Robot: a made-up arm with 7 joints. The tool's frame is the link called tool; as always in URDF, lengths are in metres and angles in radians. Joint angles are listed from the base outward.
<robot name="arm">
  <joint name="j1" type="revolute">
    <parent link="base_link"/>
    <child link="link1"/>
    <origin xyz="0 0 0" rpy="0 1.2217 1.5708"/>
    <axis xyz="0 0 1"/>
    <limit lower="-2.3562" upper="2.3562"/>
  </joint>
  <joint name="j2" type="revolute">
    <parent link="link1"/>
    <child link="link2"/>
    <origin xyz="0 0 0" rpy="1.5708 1.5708 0"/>
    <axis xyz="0 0 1"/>
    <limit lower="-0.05" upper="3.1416"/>
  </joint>
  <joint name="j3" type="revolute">
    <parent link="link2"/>
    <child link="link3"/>
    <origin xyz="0 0 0" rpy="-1.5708 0 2.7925"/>
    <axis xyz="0 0 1"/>
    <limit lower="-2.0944" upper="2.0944"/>
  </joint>
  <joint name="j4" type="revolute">
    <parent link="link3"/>
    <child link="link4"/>
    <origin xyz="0 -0.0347 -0.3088" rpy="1.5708 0 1.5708"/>
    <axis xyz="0 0 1"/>
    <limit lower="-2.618" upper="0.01"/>
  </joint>
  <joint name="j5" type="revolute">
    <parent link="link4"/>
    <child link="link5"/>
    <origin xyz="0.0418 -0.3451 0" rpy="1.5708 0 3.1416"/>
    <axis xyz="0 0 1"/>
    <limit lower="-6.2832" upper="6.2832"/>
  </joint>
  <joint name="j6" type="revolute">
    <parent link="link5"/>
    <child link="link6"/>
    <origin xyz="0 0 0" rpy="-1.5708 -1.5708 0"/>
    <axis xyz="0 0 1"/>
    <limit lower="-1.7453" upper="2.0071"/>
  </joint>
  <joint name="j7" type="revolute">
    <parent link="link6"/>
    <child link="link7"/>
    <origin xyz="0 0 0" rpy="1.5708 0 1.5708"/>
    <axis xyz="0 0 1"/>
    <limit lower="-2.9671" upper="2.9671"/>
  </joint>
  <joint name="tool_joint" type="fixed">
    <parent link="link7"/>
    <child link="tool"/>
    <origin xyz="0 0 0" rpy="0 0 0"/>
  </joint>
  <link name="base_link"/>
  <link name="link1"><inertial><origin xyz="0.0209 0.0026 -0.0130"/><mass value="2.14"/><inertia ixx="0.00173" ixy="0" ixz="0" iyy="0.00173" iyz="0" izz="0.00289"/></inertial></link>
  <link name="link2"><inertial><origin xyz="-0.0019 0.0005 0.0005"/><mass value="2.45"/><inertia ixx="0.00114" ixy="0" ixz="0" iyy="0.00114" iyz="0" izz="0.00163"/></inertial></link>
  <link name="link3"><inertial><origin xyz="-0.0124 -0.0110 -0.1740"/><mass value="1.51"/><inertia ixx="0.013" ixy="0" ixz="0" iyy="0.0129" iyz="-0.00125" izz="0.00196"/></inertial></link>
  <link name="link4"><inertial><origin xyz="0.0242 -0.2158 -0.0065"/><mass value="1.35"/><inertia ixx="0.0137" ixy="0.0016" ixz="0" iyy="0.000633" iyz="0" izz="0.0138"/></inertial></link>
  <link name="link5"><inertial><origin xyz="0.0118 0.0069 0.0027"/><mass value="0.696"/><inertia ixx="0.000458" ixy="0" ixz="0" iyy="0.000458" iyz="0" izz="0.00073"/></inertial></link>
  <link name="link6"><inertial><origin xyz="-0.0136 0.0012 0.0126"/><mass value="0.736"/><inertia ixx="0.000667" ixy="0" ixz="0" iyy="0.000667" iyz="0" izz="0.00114"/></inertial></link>
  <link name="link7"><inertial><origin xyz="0.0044 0.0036 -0.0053"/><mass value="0.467"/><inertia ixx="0.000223" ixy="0" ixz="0" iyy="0.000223" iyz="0" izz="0.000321"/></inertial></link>
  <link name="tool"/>
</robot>
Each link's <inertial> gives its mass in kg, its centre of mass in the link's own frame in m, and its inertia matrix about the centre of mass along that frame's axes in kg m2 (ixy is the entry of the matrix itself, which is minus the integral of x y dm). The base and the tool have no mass. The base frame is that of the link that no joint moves.
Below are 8 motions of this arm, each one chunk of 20 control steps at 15 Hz.
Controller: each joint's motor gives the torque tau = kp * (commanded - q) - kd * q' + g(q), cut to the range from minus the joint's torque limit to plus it. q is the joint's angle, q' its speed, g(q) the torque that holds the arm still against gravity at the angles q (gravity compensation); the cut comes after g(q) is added. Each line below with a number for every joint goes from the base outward.
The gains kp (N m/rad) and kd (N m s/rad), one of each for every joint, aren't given. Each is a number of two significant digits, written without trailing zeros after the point. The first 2 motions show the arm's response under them.
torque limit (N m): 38 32 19 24 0.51 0.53 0.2
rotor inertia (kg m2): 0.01 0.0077 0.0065 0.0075 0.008 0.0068 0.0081
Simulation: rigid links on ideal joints. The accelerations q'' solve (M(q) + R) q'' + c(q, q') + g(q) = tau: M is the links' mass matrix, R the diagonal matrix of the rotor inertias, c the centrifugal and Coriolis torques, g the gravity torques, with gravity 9.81 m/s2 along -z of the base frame. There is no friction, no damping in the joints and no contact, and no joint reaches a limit. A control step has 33 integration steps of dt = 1/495 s. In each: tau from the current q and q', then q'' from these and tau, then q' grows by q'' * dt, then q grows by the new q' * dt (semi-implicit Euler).
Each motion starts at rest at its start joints. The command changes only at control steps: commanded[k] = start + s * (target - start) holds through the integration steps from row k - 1 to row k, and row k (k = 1, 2, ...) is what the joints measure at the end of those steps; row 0 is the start. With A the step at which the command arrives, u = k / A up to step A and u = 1 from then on. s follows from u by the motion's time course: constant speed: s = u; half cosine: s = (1 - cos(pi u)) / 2; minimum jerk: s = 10 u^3 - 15 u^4 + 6 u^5; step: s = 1 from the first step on.
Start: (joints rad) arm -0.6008 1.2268 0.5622 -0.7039 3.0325 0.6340 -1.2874
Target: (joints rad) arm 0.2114 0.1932 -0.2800 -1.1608 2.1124 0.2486 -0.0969
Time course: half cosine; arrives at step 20
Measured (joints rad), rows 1 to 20:
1: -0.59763 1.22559 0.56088 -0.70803 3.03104 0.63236 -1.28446
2: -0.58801 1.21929 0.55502 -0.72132 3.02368 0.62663 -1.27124
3: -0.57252 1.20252 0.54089 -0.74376 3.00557 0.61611 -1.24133
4: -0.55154 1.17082 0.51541 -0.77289 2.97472 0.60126 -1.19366
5: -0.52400 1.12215 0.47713 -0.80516 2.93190 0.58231 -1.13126
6: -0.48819 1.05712 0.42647 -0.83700 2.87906 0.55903 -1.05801
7: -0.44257 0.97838 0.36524 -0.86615 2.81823 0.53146 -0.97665
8: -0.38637 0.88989 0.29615 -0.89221 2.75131 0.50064 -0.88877
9: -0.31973 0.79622 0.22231 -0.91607 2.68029 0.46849 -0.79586
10: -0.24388 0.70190 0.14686 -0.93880 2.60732 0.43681 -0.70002
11: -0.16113 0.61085 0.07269 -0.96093 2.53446 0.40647 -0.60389
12: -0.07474 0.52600 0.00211 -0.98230 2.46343 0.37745 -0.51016
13: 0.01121 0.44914 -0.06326 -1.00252 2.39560 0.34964 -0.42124
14: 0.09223 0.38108 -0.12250 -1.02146 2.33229 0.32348 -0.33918
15: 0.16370 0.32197 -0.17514 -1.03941 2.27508 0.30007 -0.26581
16: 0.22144 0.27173 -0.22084 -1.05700 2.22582 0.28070 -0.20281
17: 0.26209 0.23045 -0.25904 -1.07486 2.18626 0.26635 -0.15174
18: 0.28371 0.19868 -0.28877 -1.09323 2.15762 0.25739 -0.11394
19: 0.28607 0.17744 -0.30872 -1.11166 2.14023 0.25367 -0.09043
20: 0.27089 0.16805 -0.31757 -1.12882 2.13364 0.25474 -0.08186
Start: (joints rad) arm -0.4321 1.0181 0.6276 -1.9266 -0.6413 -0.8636 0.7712
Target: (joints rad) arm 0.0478 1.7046 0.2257 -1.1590 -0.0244 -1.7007 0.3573
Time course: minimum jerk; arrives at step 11
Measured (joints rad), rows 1 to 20:
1: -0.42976 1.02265 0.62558 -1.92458 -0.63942 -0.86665 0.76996
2: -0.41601 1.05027 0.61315 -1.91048 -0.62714 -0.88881 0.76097
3: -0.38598 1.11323 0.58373 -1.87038 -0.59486 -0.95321 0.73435
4: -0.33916 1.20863 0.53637 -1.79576 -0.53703 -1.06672 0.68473
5: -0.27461 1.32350 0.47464 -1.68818 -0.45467 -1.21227 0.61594
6: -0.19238 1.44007 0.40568 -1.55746 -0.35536 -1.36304 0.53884
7: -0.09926 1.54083 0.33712 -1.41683 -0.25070 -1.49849 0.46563
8: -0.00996 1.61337 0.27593 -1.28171 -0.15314 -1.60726 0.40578
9: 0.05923 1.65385 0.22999 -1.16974 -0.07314 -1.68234 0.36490
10: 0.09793 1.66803 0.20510 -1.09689 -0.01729 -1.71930 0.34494
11: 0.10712 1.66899 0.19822 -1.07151 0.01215 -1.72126 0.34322
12: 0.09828 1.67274 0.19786 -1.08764 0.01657 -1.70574 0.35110
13: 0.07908 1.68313 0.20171 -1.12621 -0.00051 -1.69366 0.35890
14: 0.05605 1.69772 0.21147 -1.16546 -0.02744 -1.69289 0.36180
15: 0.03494 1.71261 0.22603 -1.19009 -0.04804 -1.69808 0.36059
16: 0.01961 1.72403 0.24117 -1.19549 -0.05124 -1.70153 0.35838
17: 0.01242 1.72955 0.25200 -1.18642 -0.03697 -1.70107 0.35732
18: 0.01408 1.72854 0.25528 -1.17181 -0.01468 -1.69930 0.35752
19: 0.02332 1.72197 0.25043 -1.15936 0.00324 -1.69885 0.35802
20: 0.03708 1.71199 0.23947 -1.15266 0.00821 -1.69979 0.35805
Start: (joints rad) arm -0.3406 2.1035 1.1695 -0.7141 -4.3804 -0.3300 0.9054
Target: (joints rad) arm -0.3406 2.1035 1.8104 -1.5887 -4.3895 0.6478 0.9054
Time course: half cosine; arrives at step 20
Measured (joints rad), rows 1 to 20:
1: -0.34016 2.10214 1.17224 -0.71704 -4.38033 -0.32669 0.90535
2: -0.33897 2.09835 1.18110 -0.72678 -4.37965 -0.31255 0.90524
3: -0.33728 2.09323 1.19686 -0.74488 -4.37771 -0.28281 0.90517
4: -0.33541 2.08839 1.21958 -0.77253 -4.37463 -0.23916 0.90520
5: -0.33359 2.08524 1.24898 -0.81069 -4.37129 -0.18597 0.90537
6: -0.33203 2.08476 1.28449 -0.85962 -4.36886 -0.12598 0.90563
7: -0.33088 2.08730 1.32533 -0.91869 -4.36808 -0.05971 0.90592
8: -0.33032 2.09258 1.37055 -0.98635 -4.36908 0.01249 0.90618
9: -0.33050 2.09970 1.41904 -1.06030 -4.37138 0.08900 0.90635
10: -0.33157 2.10739 1.46963 -1.13769 -4.37428 0.16723 0.90640
11: -0.33361 2.11423 1.52108 -1.21538 -4.37716 0.24467 0.90631
12: -0.33664 2.11903 1.57216 -1.29023 -4.37968 0.31942 0.90610
13: -0.34053 2.12108 1.62169 -1.35939 -4.38186 0.38995 0.90580
14: -0.34501 2.12035 1.66846 -1.42067 -4.38399 0.45478 0.90546
15: -0.34970 2.11747 1.71126 -1.47281 -4.38640 0.51233 0.90513
16: -0.35415 2.11352 1.74883 -1.51546 -4.38930 0.56117 0.90484
17: -0.35793 2.10969 1.77994 -1.54898 -4.39255 0.60016 0.90462
18: -0.36066 2.10695 1.80352 -1.57397 -4.39572 0.62849 0.90447
19: -0.36212 2.10582 1.81874 -1.59070 -4.39820 0.64555 0.90439
20: -0.36224 2.10628 1.82511 -1.59892 -4.39948 0.65087 0.90436

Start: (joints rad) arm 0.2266 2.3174 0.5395 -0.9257 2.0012 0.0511 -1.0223
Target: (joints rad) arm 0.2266 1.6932 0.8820 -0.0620 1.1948 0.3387 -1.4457
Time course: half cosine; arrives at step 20
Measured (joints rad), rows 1 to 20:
1: 0.22723 2.31612 0.54196 -0.92505 1.99927 0.05226 -1.02348
2: 0.22871 2.31102 0.54941 -0.92109 1.99067 0.05697 -1.02877
3: 0.23001 2.29969 0.56138 -0.90944 1.97099 0.06633 -1.04057
4: 0.23003 2.28028 0.57685 -0.88586 1.93885 0.07926 -1.05891
5: 0.22803 2.25196 0.59501 -0.84774 1.89600 0.09396 -1.08208
6: 0.22386 2.21514 0.61550 -0.79484 1.84573 0.10961 -1.10816
7: 0.21828 2.17120 0.63817 -0.72929 1.79114 0.12647 -1.13608
8: 0.21306 2.12202 0.66260 -0.65504 1.73429 0.14509 -1.16557
9: 0.21079 2.06934 0.68772 -0.57710 1.67624 0.16571 -1.19664
10: 0.21349 2.01429 0.71203 -0.50062 1.61759 0.18855 -1.22915
11: 0.22030 1.95777 0.73471 -0.42906 1.55885 0.21387 -1.26268
12: 0.22679 1.90174 0.75666 -0.36179 1.50045 0.24082 -1.29644
13: 0.22952 1.84967 0.77964 -0.29517 1.44323 0.26623 -1.32897
14: 0.23017 1.80390 0.80321 -0.22936 1.38886 0.28662 -1.35843
15: 0.23117 1.76391 0.82493 -0.16999 1.33906 0.30224 -1.38383
16: 0.23197 1.72912 0.84336 -0.12084 1.29514 0.31621 -1.40542
17: 0.23195 1.70054 0.85838 -0.08172 1.25858 0.32983 -1.42348
18: 0.23164 1.67940 0.86984 -0.05202 1.23081 0.34129 -1.43746
19: 0.23156 1.66638 0.87743 -0.03217 1.21261 0.34819 -1.44644
20: 0.23171 1.66171 0.88084 -0.02306 1.20421 0.34989 -1.44979

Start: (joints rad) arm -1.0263 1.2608 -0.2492 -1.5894 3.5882 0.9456 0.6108
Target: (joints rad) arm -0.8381 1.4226 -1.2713 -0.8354 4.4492 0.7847 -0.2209
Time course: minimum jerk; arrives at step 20
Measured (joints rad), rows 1 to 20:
1: -1.02662 1.26108 -0.24991 -1.58908 3.58862 0.94562 0.61041
2: -1.02865 1.26282 -0.25464 -1.58670 3.59185 0.94559 0.60729
3: -1.03315 1.26685 -0.26713 -1.57941 3.60218 0.94470 0.59688
4: -1.03920 1.27343 -0.29046 -1.56429 3.62406 0.94175 0.57471
5: -1.04457 1.28227 -0.32692 -1.53893 3.66030 0.93593 0.53853
6: -1.04654 1.29261 -0.37805 -1.50177 3.71111 0.92707 0.48878
7: -1.04260 1.30343 -0.44433 -1.45242 3.77440 0.91523 0.42757
8: -1.03081 1.31384 -0.52497 -1.39190 3.84663 0.90048 0.35755
9: -1.00996 1.32331 -0.61782 -1.32272 3.92386 0.88311 0.28136
10: -0.97975 1.33188 -0.71946 -1.24840 4.00241 0.86389 0.20173
11: -0.94105 1.34010 -0.82554 -1.17287 4.07914 0.84400 0.12171
12: -0.89613 1.34892 -0.93101 -1.09975 4.15138 0.82465 0.04454
13: -0.84883 1.35940 -1.03060 -1.03177 4.21683 0.80683 -0.02660
14: -0.80428 1.37231 -1.11922 -0.97059 4.27354 0.79125 -0.08901
15: -0.76828 1.38773 -1.19243 -0.91699 4.32020 0.77861 -0.14072
16: -0.74616 1.40480 -1.24688 -0.87145 4.35642 0.76964 -0.18054
17: -0.74145 1.42169 -1.28083 -0.83481 4.38301 0.76508 -0.20813
18: -0.75450 1.43602 -1.29483 -0.80867 4.40203 0.76539 -0.22401
19: -0.78180 1.44543 -1.29232 -0.79489 4.41646 0.77037 -0.22975
20: -0.81663 1.44840 -1.27973 -0.79404 4.42948 0.77868 -0.22828

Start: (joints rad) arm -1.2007 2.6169 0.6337 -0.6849 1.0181 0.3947 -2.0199
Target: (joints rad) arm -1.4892 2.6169 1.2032 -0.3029 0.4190 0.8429 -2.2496
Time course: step
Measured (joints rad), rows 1 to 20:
1: -1.10226 2.61551 0.99783 -0.53670 0.84296 0.55726 -2.08453
2: -1.20320 2.63955 1.11445 -0.43834 0.56441 0.87896 -2.22124
3: -1.39018 2.65516 1.17493 -0.37945 0.34245 1.00093 -2.31486
4: -1.58714 2.66943 1.21785 -0.33972 0.25448 0.89489 -2.31494
5: -1.73964 2.67632 1.24582 -0.31577 0.28248 0.77084 -2.26417
6: -1.81369 2.67059 1.25804 -0.29738 0.36020 0.75718 -2.22192
7: -1.79763 2.65219 1.25461 -0.27843 0.42759 0.81709 -2.21369
8: -1.70101 2.62675 1.23876 -0.26434 0.45952 0.86445 -2.23013
9: -1.55682 2.60366 1.21645 -0.26632 0.46110 0.86714 -2.24984
10: -1.41498 2.59125 1.19345 -0.28769 0.44730 0.84896 -2.25957
11: -1.31860 2.59209 1.17503 -0.31870 0.42990 0.83871 -2.25905
12: -1.28508 2.60321 1.16620 -0.34550 0.41545 0.84047 -2.25429
13: -1.30875 2.61966 1.16904 -0.35989 0.40651 0.84290 -2.25024
14: -1.37223 2.63651 1.18114 -0.36152 0.40272 0.83884 -2.24818
15: -1.45409 2.64940 1.19733 -0.35401 0.40217 0.83135 -2.24718
16: -1.53307 2.65507 1.21237 -0.34069 0.40297 0.82696 -2.24633
17: -1.59134 2.65201 1.22256 -0.32333 0.40449 0.82844 -2.24565
18: -1.61703 2.64089 1.22611 -0.30362 0.40753 0.83403 -2.24566
19: -1.60640 2.62450 1.22321 -0.28487 0.41312 0.84064 -2.24661
20: -1.56525 2.60715 1.21564 -0.27186 0.42104 0.84638 -2.24826

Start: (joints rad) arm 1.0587 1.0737 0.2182 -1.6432 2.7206 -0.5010 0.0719
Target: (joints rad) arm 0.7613 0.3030 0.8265 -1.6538 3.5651 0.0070 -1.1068
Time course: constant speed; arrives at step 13
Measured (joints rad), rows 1 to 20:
1: 1.04192 1.01792 0.26145 -1.64273 2.73467 -0.47761 0.03286
2: 1.01663 0.95466 0.30593 -1.64012 2.78248 -0.43106 -0.06305
3: 0.99184 0.89405 0.34883 -1.64136 2.85792 -0.37899 -0.18601
4: 0.96752 0.83426 0.39323 -1.64569 2.94366 -0.33506 -0.29956
5: 0.94237 0.77528 0.43938 -1.64998 3.02561 -0.29910 -0.39106
6: 0.91649 0.71719 0.48718 -1.65303 3.09791 -0.26378 -0.47000
7: 0.89090 0.65962 0.53608 -1.65531 3.16170 -0.22468 -0.55080
8: 0.86651 0.60198 0.58518 -1.65739 3.22138 -0.18302 -0.63997
9: 0.84362 0.54374 0.63368 -1.65916 3.28122 -0.14193 -0.73495
10: 0.82203 0.48468 0.68121 -1.66008 3.34349 -0.10278 -0.83005
11: 0.80132 0.42487 0.72793 -1.65982 3.40824 -0.06486 -0.92203
12: 0.78102 0.36460 0.77422 -1.65856 3.47425 -0.02696 -1.01135
13: 0.76069 0.30426 0.82052 -1.65694 3.54015 0.01141 -1.10015
14: 0.76934 0.28857 0.81855 -1.64481 3.59152 0.02984 -1.15132
15: 0.77701 0.28752 0.81524 -1.63145 3.60270 0.01237 -1.14467
16: 0.77955 0.29019 0.81925 -1.62693 3.58452 -0.01038 -1.11243
17: 0.77920 0.29537 0.82555 -1.63194 3.56031 -0.01298 -1.09079
18: 0.77559 0.30138 0.83146 -1.64202 3.54618 0.00091 -1.09132
19: 0.76897 0.30656 0.83498 -1.65264 3.54597 0.01401 -1.10369
20: 0.76091 0.30957 0.83501 -1.66101 3.55498 0.01694 -1.11337

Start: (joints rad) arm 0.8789 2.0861 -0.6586 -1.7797 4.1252 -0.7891 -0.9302
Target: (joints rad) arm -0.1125 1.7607 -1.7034 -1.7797 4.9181 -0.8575 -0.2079
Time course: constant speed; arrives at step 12
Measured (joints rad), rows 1 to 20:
1: 0.79815 2.06629 -0.72232 -1.77600 4.14045 -0.79497 -0.90630
2: 0.70855 2.04001 -0.79839 -1.76895 4.18758 -0.80214 -0.84346
3: 0.62409 2.01393 -0.88193 -1.76482 4.25979 -0.80679 -0.76166
4: 0.54530 1.98634 -0.97135 -1.76386 4.34246 -0.81128 -0.68512
5: 0.47045 1.95624 -1.06468 -1.76529 4.42309 -0.81735 -0.62289
6: 0.39720 1.92481 -1.15974 -1.76895 4.49586 -0.82434 -0.56953
7: 0.32308 1.89371 -1.25428 -1.77422 4.56146 -0.83108 -0.51579
8: 0.24606 1.86399 -1.34640 -1.77967 4.62384 -0.83718 -0.45708
9: 0.16502 1.83592 -1.43510 -1.78367 4.68671 -0.84286 -0.39461
10: 0.08004 1.80920 -1.52043 -1.78525 4.75182 -0.84825 -0.33181
11: -0.00781 1.78324 -1.60332 -1.78447 4.81898 -0.85329 -0.27075
12: -0.09690 1.75737 -1.68514 -1.78228 4.88725 -0.85800 -0.21129
13: -0.11970 1.74422 -1.69323 -1.78911 4.93811 -0.85710 -0.17633
14: -0.12825 1.74539 -1.69024 -1.80036 4.96232 -0.85164 -0.17911
15: -0.13048 1.75122 -1.68873 -1.80229 4.96403 -0.85093 -0.20010
16: -0.12770 1.75652 -1.69063 -1.79310 4.95132 -0.85471 -0.21605
17: -0.12154 1.76113 -1.69533 -1.78027 4.93262 -0.85774 -0.21830
18: -0.11403 1.76522 -1.70133 -1.77071 4.91525 -0.85833 -0.21210
19: -0.10714 1.76761 -1.70705 -1.76673 4.90382 -0.85844 -0.20623
20: -0.10240 1.76736 -1.71116 -1.76767 4.89957 -0.85936 -0.20492

